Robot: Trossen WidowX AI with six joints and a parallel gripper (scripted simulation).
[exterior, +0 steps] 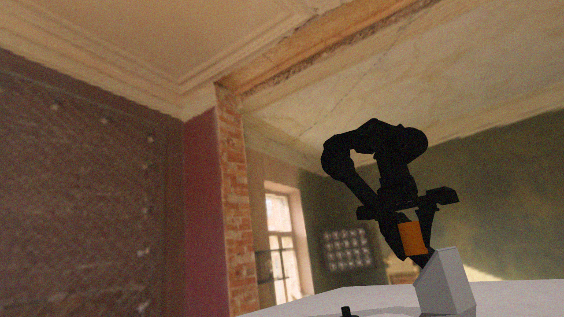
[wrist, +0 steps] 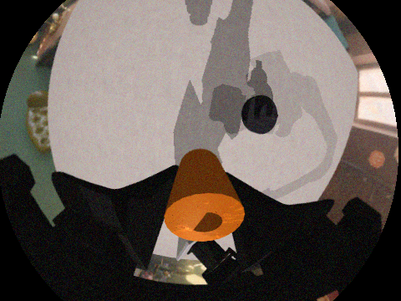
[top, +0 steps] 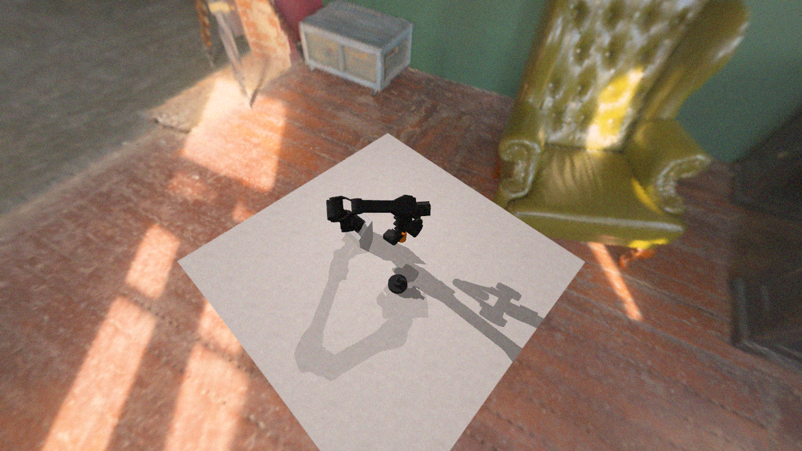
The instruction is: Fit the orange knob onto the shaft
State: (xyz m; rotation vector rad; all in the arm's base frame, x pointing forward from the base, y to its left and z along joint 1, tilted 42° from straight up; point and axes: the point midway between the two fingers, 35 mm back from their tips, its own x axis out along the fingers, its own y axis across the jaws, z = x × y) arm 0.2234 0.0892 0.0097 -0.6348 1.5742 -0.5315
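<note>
Now: the D-shaped shaft 9 cm ahead of my gripper tip, 12 cm to the right of it and 11 cm below it. Also, from my gripper tip: orange knob 2 cm above.
</note>
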